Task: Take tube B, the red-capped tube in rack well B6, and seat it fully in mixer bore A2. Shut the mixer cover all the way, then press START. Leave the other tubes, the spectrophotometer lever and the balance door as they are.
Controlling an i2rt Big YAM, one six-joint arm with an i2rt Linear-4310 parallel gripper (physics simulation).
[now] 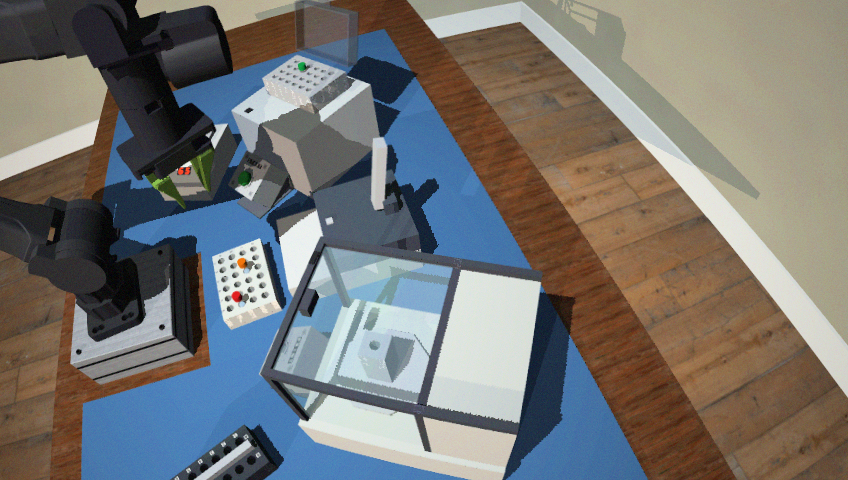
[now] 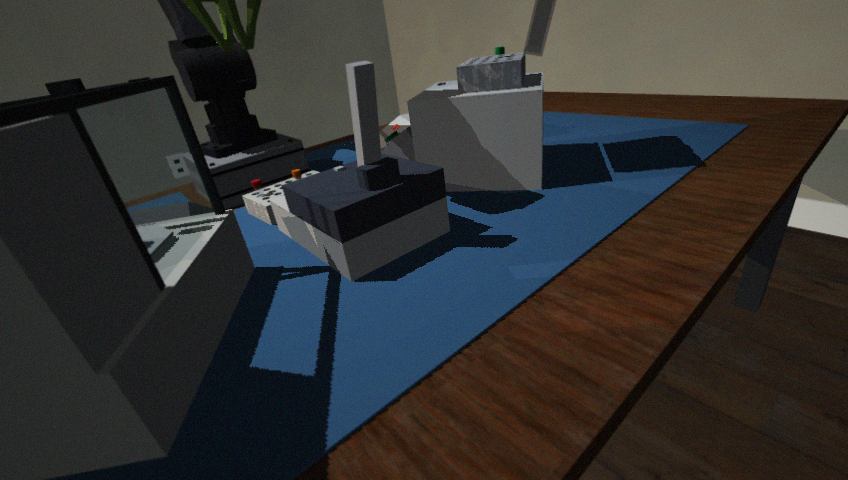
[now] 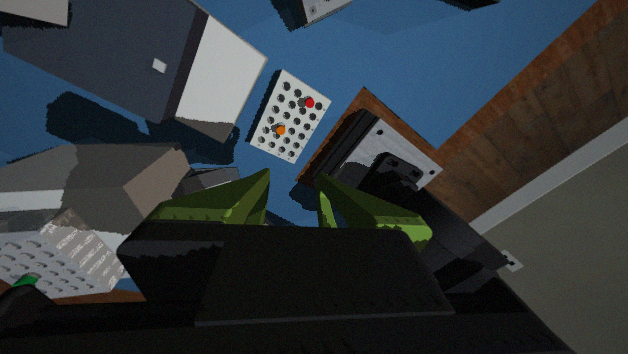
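Seen in the pictures: gripper, fingertip midpoint: (image 1: 195, 197) (image 2: 238, 50) (image 3: 294, 178); arm's base, link origin: (image 1: 115, 301) (image 2: 239, 145) (image 3: 381, 186).
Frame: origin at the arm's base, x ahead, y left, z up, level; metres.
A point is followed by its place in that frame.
The red-capped tube (image 1: 236, 295) @(x 0.185, y -0.070, z -0.019 m) (image 2: 255, 183) @(x 0.190, y -0.072, z -0.021 m) (image 3: 310, 102) @(x 0.184, y -0.070, z -0.019 m) stands in the white rack (image 1: 254, 315) @(x 0.194, y -0.085, z -0.060 m) (image 2: 260, 208) @(x 0.214, y -0.087, z -0.051 m) (image 3: 288, 157) @(x 0.173, y 0.037, z -0.044 m). The mixer (image 1: 360, 110) @(x 0.484, y 0.166, z 0.027 m) (image 2: 482, 142) @(x 0.444, y 0.146, z -0.002 m) is a white box with a block of bores on top; a green-capped tube (image 1: 301, 66) @(x 0.414, y 0.237, z 0.109 m) (image 2: 499, 50) @(x 0.419, y 0.237, z 0.106 m) (image 3: 26, 280) @(x 0.414, y 0.236, z 0.106 m) stands in it. The clear cover (image 1: 327, 32) @(x 0.479, y 0.269, z 0.139 m) (image 2: 538, 26) @(x 0.500, y 0.199, z 0.132 m) stands raised behind the block. Bore labels are unreadable. A green START button (image 1: 244, 177) @(x 0.254, y 0.149, z -0.003 m) (image 2: 390, 136) @(x 0.261, y 0.142, z -0.004 m) is on the small panel beside the mixer. My gripper (image 1: 195, 197) @(x 0.203, y -0.042, z 0.154 m) (image 2: 237, 47) @(x 0.203, y -0.042, z 0.154 m) (image 3: 294, 178) @(x 0.203, y -0.042, z 0.154 m) is partly open and empty, high above the mat, away from the tube.
An orange-capped tube (image 1: 241, 262) @(x 0.207, y -0.015, z -0.019 m) (image 2: 295, 173) @(x 0.211, y -0.017, z -0.022 m) (image 3: 280, 130) @(x 0.207, y -0.013, z -0.019 m) shares the rack. A dark-topped box carries an upright white lever (image 1: 379, 172) @(x 0.436, y -0.056, z 0.085 m) (image 2: 363, 113) @(x 0.445, y -0.052, z 0.081 m). The glass balance (image 1: 482, 333) @(x 0.422, y -0.349, z 0.131 m) stands near the rack. A red-display device (image 1: 223, 148) @(x 0.229, y 0.294, z -0.033 m) is behind my fingers. A dark rack (image 1: 270, 455) lies at the bottom.
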